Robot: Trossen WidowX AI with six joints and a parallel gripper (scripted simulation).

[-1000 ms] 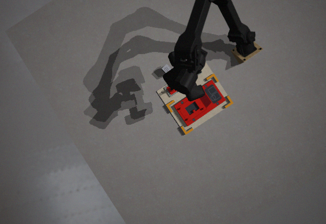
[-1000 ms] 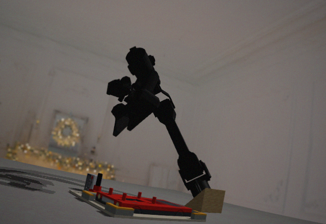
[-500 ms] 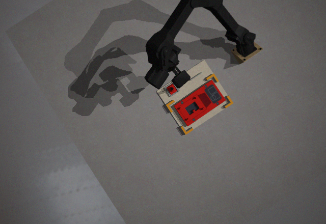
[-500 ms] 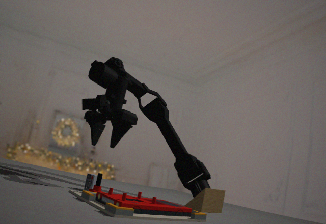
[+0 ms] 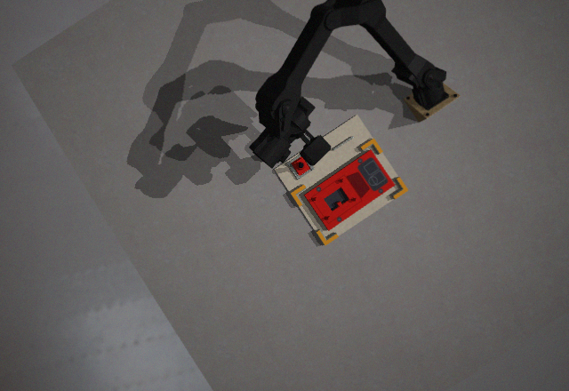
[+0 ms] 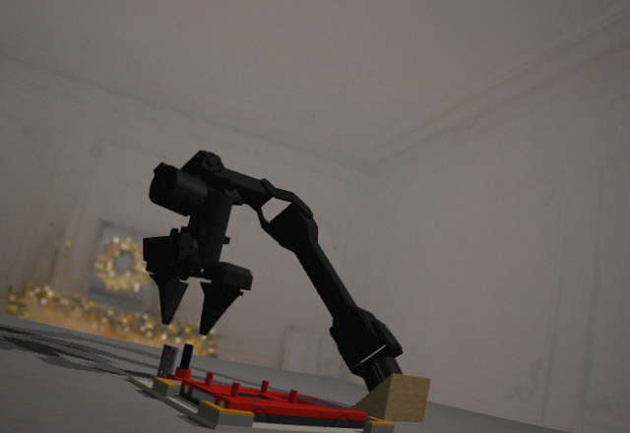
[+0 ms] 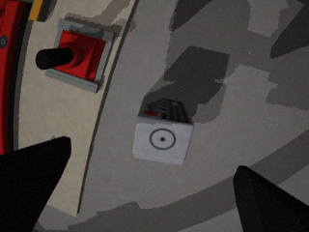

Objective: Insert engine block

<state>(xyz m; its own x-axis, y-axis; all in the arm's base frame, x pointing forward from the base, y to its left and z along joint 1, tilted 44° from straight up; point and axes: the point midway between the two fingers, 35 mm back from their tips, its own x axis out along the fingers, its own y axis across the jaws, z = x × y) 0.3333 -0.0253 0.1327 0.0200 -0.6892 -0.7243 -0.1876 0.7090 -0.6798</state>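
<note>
Now: the grey engine block 1 cm to the right of my gripper tip and 5 cm below it.
</note>
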